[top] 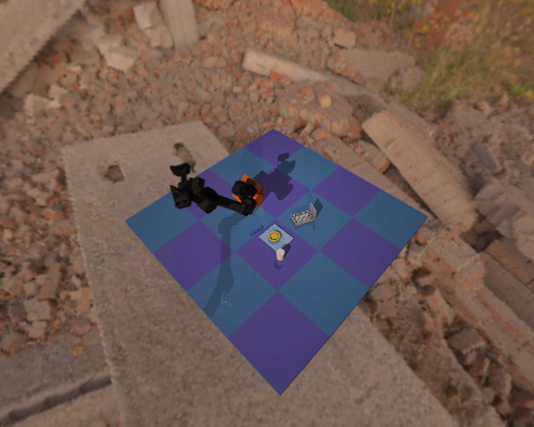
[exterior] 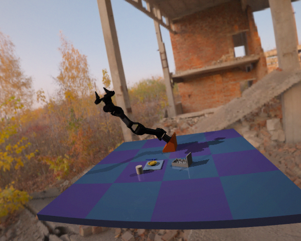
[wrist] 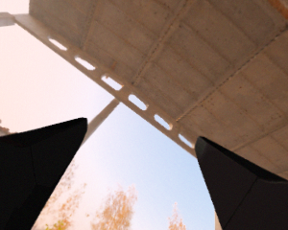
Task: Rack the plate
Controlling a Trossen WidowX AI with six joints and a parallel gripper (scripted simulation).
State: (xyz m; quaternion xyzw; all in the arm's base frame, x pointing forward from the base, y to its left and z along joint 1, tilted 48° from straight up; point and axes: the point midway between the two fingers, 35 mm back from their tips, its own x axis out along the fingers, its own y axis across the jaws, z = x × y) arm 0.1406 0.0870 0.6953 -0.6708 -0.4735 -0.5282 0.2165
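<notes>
Right now my gripper tip is 62 cm above the yellow plate, 40 cm to the right of it and 10 cm short of it. Also, from my gripper tip: white cylinder (61 cm below, 35 cm to the left, 22 cm ahead); then grey dish rack (62 cm to the left, 61 cm below, 10 cm ahead); then pale blue mat (64 cm below, 41 cm to the left, 11 cm ahead).
</notes>
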